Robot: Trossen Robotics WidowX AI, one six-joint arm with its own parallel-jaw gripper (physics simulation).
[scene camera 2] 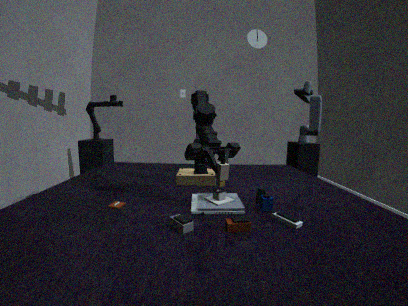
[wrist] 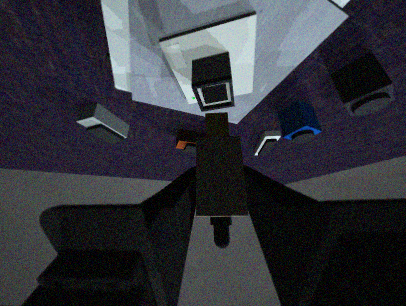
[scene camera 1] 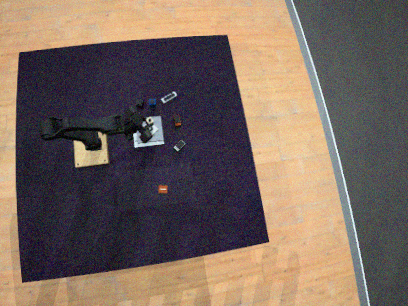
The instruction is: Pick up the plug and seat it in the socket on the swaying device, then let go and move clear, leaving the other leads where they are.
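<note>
My gripper (scene camera 1: 149,122) (scene camera 2: 223,168) (wrist: 218,171) is shut on the plug, a block with a narrower tip; the plug (scene camera 2: 224,172) (wrist: 221,190) is beige in scene camera 2 and dark in the wrist view. It is held upright above the device, its tip (scene camera 2: 222,183) (wrist: 216,125) apart from the socket. The socket (scene camera 2: 219,196) (wrist: 212,75) is a small square box with a light-rimmed opening, on a white plate (scene camera 2: 230,200) (wrist: 243,45) over a grey base (scene camera 2: 200,209) (wrist: 295,45). In the wrist view the tip shows just below the socket opening. The arm partly hides the device in scene camera 1.
Around the device lie a grey-white piece (scene camera 1: 179,145) (scene camera 2: 182,224), an orange one (scene camera 1: 177,121) (scene camera 2: 238,226), a white one (scene camera 1: 169,97) (scene camera 2: 287,219), a blue one (scene camera 1: 152,102) (scene camera 2: 267,203) and a black one (wrist: 362,80). A flat orange piece (scene camera 1: 163,189) (scene camera 2: 117,204) lies farther off.
</note>
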